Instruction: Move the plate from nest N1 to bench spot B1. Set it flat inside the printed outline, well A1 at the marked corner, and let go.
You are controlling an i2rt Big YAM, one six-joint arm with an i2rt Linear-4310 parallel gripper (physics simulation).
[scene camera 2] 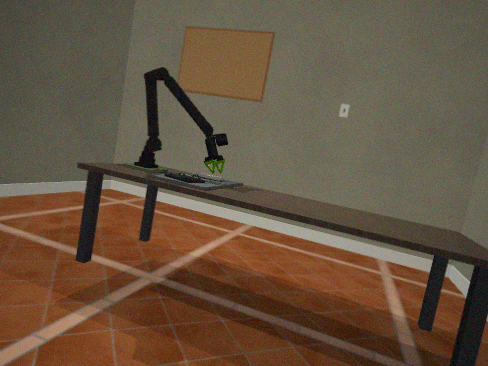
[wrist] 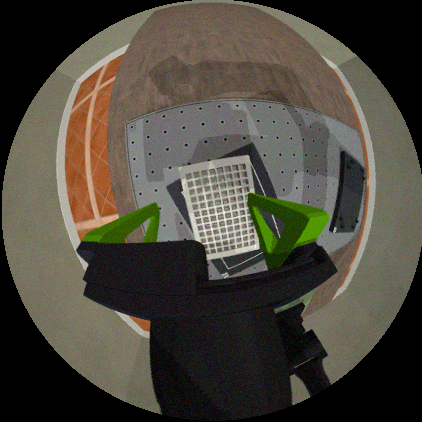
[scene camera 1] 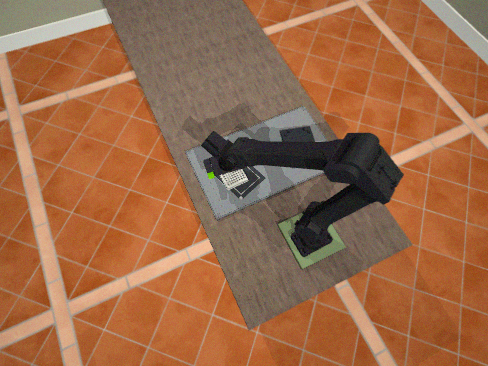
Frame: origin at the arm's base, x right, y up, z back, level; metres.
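Seen in the pictures: gripper, between the fingertips: (scene camera 2: 217, 173) (wrist: 202, 202); arm's base, origin of its link: (scene camera 2: 146, 166) (wrist: 282, 316) (scene camera 1: 310, 238).
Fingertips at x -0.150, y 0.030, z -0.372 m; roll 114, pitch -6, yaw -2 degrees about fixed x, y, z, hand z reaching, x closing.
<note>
Offsets run from my fingertips to a thing's top centre. "spot": to the spot under its first point. Level surfaces: height alone.
The white gridded plate {dx +0.020, dy -0.018, dz +0.020 m} (scene camera 1: 234, 178) (wrist: 220, 207) lies over the dark square pad (scene camera 1: 258, 178) (wrist: 175, 188), turned relative to the thin printed outline {spot: dx +0.044, dy -0.033, dz +0.112 m} (wrist: 245, 261). The plate covers part of that outline. A small white mark {dx +0.008, dy -0.032, dz +0.131 m} (scene camera 1: 241, 197) (wrist: 225, 275) shows beside one outline corner. My gripper (scene camera 2: 216, 170) (wrist: 202, 202) is open and empty, above the plate. In the wrist view the right green finger is by the plate's right edge, and the left finger is well out to its left. Well A1 cannot be made out.
A dark rectangular holder {dx +0.310, dy -0.013, dz +0.045 m} (scene camera 1: 297, 134) (wrist: 348, 192) stands at the far side of the grey perforated board (scene camera 1: 218, 212) (wrist: 160, 132). The arm's base is on a green mat (scene camera 1: 309, 261) on the brown table {dy -0.047 m} (scene camera 1: 190, 60) (scene camera 2: 320, 205). The arm reaches over the board.
</note>
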